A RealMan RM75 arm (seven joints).
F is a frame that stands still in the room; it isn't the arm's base.
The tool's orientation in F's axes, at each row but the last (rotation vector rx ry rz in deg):
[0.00, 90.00, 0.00]
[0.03, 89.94, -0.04]
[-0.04, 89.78, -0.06]
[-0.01, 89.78, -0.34]
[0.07, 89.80, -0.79]
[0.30, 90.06, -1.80]
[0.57, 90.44, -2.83]
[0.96, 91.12, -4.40]
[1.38, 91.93, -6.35]
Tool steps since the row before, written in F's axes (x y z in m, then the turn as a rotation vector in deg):
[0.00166, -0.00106, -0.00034, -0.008, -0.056, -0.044]
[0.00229, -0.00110, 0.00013, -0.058, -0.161, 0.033]
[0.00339, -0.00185, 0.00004, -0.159, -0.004, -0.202]
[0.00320, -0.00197, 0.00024, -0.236, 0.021, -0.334]
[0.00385, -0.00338, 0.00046, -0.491, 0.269, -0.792]
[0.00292, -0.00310, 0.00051, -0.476, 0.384, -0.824]
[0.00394, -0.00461, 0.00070, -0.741, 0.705, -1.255]
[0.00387, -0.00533, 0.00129, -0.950, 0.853, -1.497]
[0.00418, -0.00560, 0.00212, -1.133, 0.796, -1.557]
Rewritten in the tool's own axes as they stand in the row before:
[0.00034, -0.00106, 0.00166, 0.044, -0.056, -0.008]
[-0.00013, -0.00110, 0.00229, -0.033, -0.161, -0.058]
[-0.00002, -0.00185, 0.00339, 0.201, -0.004, -0.160]
[-0.00022, -0.00196, 0.00321, 0.333, 0.021, -0.237]
[-0.00042, -0.00335, 0.00388, 0.788, 0.271, -0.496]
[-0.00046, -0.00304, 0.00299, 0.818, 0.386, -0.484]
[-0.00062, -0.00447, 0.00411, 1.243, 0.708, -0.758]
[-0.00117, -0.00514, 0.00416, 1.484, 0.853, -0.970]
[-0.00197, -0.00534, 0.00458, 1.554, 0.784, -1.146]

